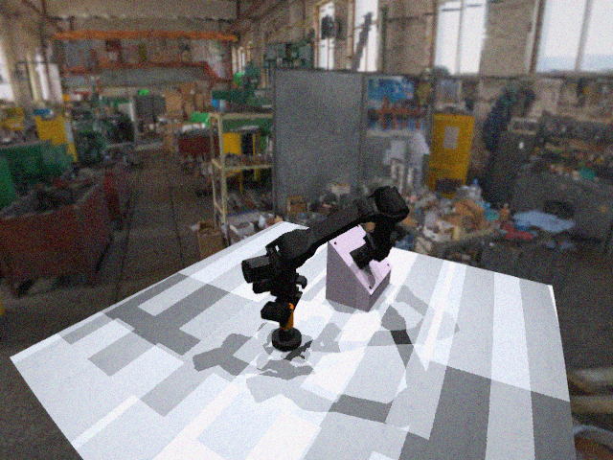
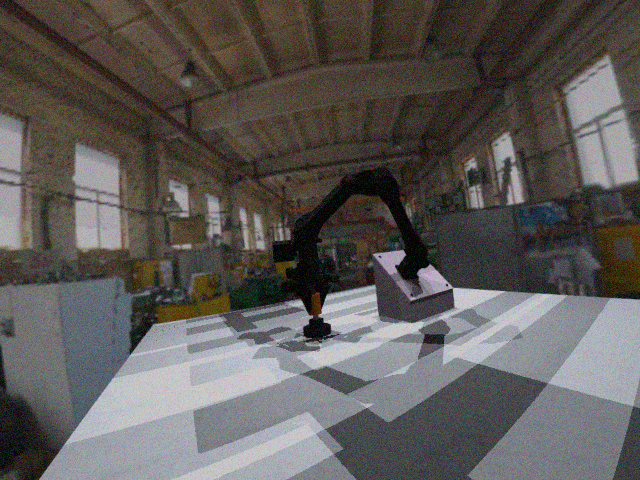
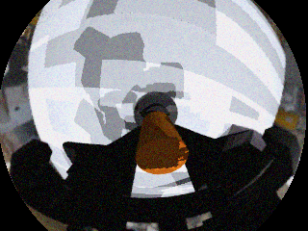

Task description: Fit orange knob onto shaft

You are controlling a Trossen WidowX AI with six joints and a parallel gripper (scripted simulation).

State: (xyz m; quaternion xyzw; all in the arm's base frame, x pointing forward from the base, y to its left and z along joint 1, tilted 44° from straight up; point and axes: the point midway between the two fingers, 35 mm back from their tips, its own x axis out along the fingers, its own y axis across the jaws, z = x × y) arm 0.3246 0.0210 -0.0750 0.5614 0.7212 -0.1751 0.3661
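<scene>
The orange knob is 30 mm above my gripper tip. Also, from my gripper tip: round black pedestal 40 mm below.
</scene>
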